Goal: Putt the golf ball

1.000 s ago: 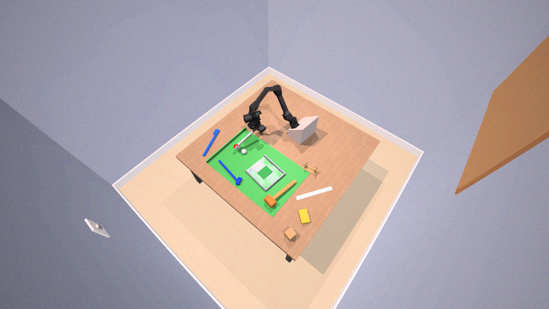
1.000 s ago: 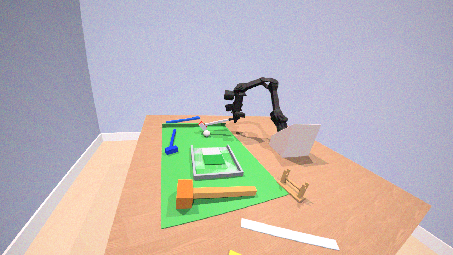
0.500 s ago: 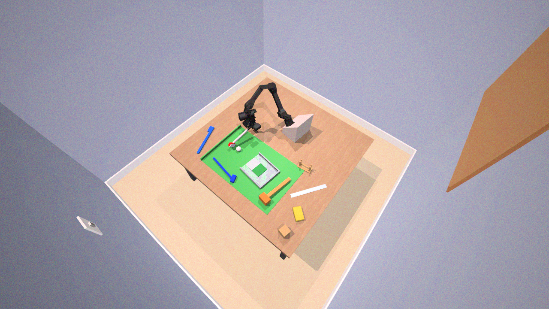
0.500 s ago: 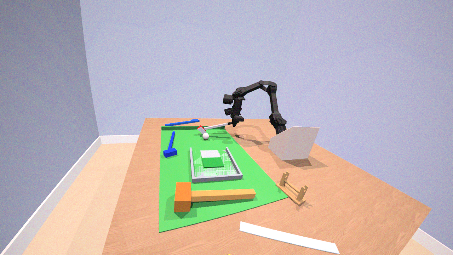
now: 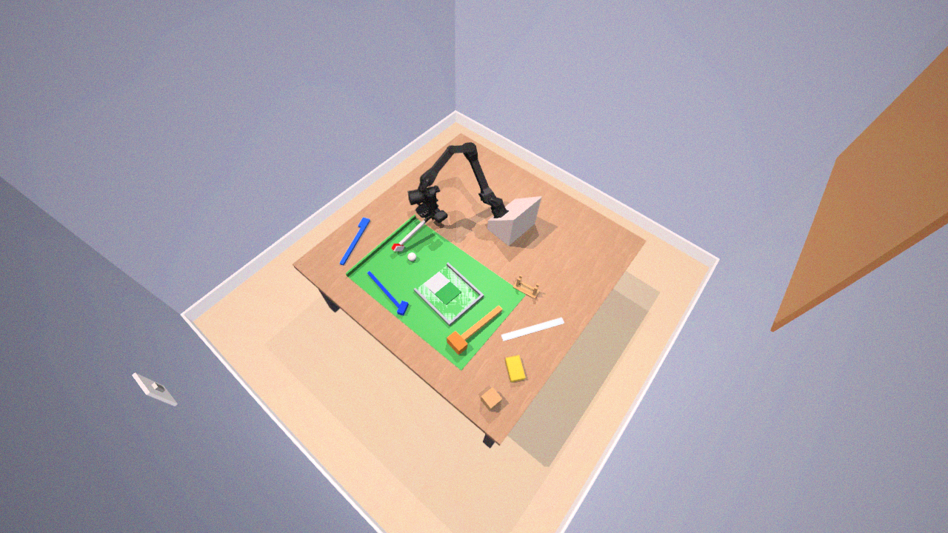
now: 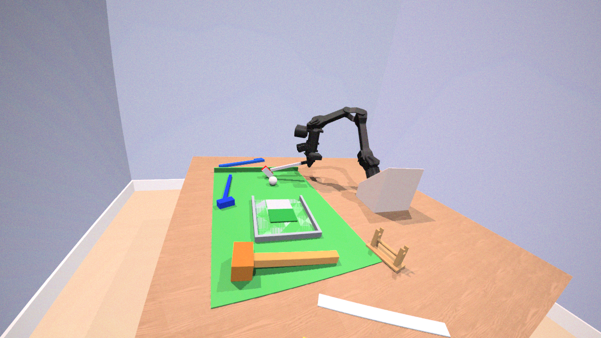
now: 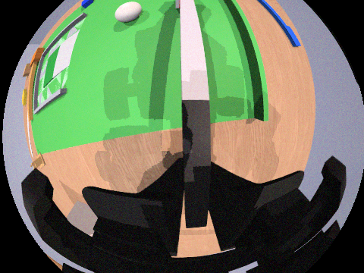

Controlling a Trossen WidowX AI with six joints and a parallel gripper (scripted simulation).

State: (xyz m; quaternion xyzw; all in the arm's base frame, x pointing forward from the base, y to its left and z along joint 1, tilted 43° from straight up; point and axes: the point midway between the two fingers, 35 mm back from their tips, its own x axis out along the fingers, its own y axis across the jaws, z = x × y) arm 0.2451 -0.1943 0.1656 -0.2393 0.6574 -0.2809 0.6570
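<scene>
Right now the red putter is 12 cm ahead of my gripper tip. Also, from my gripper tip: blue putter 42 cm ahead, 14 cm to the left, 6 cm below; grey-walled frame 36 cm to the left, 22 cm ahead, 7 cm below; white golf ball 21 cm ahead, 7 cm to the left, 5 cm below.
</scene>
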